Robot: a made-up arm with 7 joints. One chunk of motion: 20 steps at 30 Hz.
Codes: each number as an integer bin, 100 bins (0 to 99) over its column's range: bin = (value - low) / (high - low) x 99, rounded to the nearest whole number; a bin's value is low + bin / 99 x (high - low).
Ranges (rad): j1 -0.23..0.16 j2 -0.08..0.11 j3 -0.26..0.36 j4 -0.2..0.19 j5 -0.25..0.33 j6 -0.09..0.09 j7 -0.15..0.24
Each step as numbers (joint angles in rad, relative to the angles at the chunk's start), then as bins.
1 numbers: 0.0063 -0.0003 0.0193 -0.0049 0.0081 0.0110 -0.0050
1 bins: 60 42 45 50 44 56 37
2 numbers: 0.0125 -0.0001 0.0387 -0.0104 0.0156 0.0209 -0.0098
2 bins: 62 42 48 48 45 61 36
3 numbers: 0.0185 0.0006 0.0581 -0.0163 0.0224 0.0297 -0.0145
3 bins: 63 42 51 47 46 66 34
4 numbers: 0.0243 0.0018 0.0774 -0.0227 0.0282 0.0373 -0.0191
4 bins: 65 43 54 45 47 70 33
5 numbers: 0.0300 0.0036 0.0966 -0.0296 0.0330 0.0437 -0.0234
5 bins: 66 44 57 43 48 74 32
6 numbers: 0.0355 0.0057 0.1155 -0.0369 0.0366 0.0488 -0.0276
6 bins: 67 45 60 41 49 76 31
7 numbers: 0.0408 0.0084 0.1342 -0.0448 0.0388 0.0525 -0.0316
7 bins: 69 46 63 39 49 78 30
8 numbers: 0.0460 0.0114 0.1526 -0.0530 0.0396 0.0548 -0.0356
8 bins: 70 48 66 37 49 80 29
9 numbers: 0.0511 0.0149 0.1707 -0.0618 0.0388 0.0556 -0.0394
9 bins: 71 49 69 35 49 80 28
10 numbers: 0.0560 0.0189 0.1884 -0.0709 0.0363 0.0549 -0.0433
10 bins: 73 52 72 33 49 80 27
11 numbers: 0.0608 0.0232 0.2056 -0.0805 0.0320 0.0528 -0.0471
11 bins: 74 54 74 30 48 79 26
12 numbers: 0.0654 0.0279 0.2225 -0.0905 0.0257 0.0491 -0.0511
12 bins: 75 56 77 28 47 77 25
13 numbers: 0.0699 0.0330 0.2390 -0.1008 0.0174 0.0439 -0.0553
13 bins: 76 59 80 25 46 74 24
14 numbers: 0.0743 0.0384 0.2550 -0.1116 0.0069 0.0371 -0.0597
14 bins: 77 62 82 22 44 70 23
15 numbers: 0.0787 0.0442 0.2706 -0.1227 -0.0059 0.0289 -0.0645
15 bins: 78 65 85 20 42 65 22
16 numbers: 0.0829 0.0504 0.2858 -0.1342 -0.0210 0.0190 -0.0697
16 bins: 79 68 87 17 39 60 20
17 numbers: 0.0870 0.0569 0.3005 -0.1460 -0.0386 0.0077 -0.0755
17 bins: 80 71 89 14 36 54 19
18 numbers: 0.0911 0.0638 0.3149 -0.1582 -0.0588 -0.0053 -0.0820
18 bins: 82 75 92 11 33 47 17
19 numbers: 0.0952 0.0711 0.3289 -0.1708 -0.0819 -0.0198 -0.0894
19 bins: 83 79 94 7 29 39 15
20 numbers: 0.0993 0.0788 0.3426 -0.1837 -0.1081 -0.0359 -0.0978
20 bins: 84 83 96 4 24 30 13
